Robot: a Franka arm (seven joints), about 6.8 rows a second.
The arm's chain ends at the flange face. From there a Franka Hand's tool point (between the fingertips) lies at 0.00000 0.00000 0.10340 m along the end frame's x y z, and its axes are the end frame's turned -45 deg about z.
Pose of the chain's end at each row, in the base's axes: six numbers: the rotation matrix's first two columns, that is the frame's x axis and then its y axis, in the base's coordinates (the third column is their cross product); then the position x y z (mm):
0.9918 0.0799 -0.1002 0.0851 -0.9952 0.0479 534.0 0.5 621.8
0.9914 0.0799 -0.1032 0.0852 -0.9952 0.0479 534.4 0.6 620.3
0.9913 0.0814 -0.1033 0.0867 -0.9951 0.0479 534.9 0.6 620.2
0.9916 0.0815 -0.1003 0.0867 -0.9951 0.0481 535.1 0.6 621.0
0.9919 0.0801 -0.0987 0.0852 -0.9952 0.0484 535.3 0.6 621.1
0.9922 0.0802 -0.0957 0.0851 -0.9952 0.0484 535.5 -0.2 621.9
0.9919 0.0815 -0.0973 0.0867 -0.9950 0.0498 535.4 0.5 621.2
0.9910 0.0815 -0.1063 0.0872 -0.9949 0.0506 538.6 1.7 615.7
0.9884 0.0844 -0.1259 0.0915 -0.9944 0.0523 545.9 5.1 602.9
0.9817 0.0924 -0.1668 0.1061 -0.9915 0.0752 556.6 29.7 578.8
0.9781 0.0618 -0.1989 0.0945 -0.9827 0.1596 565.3 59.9 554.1
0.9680 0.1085 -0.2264 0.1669 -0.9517 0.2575 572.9 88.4 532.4
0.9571 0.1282 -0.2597 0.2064 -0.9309 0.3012 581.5 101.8 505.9
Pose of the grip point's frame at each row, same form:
0.6411 0.7602 -0.1047 0.7615 -0.6472 -0.0370 524.1 -5.3 519.0
0.6408 0.7602 -0.1068 0.7613 -0.6472 -0.0391 524.2 -5.2 517.6
0.6396 0.7612 -0.1069 0.7623 -0.6461 -0.0392 524.7 -5.2 517.5
0.6399 0.7613 -0.1049 0.7625 -0.6460 -0.0369 525.2 -5.2 518.2
0.6411 0.7604 -0.1040 0.7616 -0.6471 -0.0356 525.5 -5.2 518.3
0.6414 0.7604 -0.1019 0.7618 -0.6470 -0.0334 526.1 -6.0 519.1
0.6401 0.7612 -0.1040 0.7627 -0.6459 -0.0336 525.8 -5.5 518.4
0.6391 0.7611 -0.1109 0.7624 -0.6459 -0.0394 528.1 -4.4 513.0
0.6342 0.7628 -0.1260 0.7636 -0.6435 -0.0520 533.4 -1.4 500.5
0.6191 0.7664 -0.1711 0.7692 -0.6358 -0.0648 540.2 20.2 477.1
0.6248 0.7386 -0.2535 0.7584 -0.6512 -0.0278 546.1 41.8 454.1
0.5665 0.7497 -0.3422 0.8025 -0.5962 0.0220 553.5 58.7 435.3
0.5308 0.7489 -0.3966 0.8227 -0.5676 0.0293 560.5 66.4 411.0

